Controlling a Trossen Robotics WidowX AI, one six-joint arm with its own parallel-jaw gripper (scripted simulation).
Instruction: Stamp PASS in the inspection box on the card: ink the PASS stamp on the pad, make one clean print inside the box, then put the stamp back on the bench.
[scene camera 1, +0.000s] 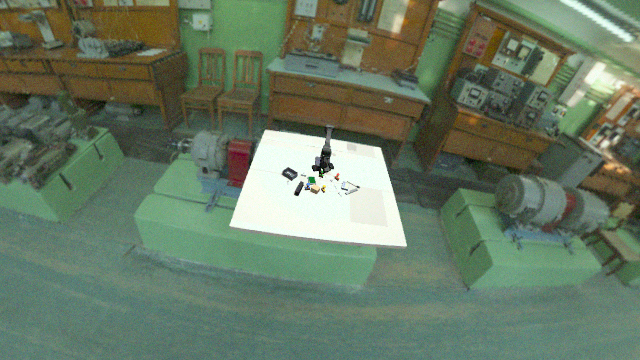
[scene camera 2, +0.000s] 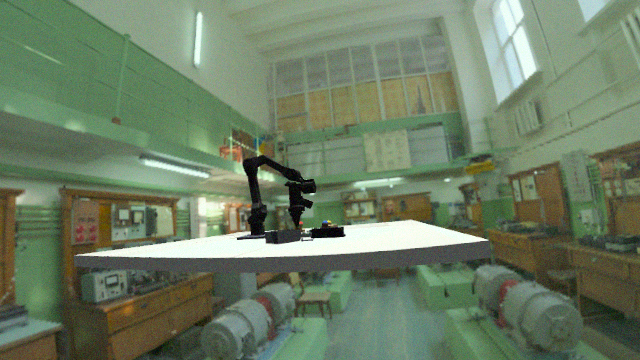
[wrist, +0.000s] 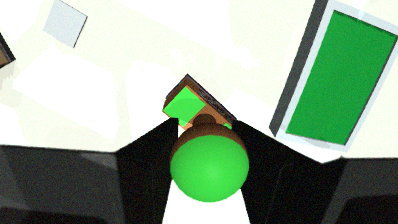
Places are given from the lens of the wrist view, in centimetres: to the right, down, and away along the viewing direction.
gripper (wrist: 205, 127): 0, 1, 11
green ink pad (wrist: 337, 73): 9, -2, 14
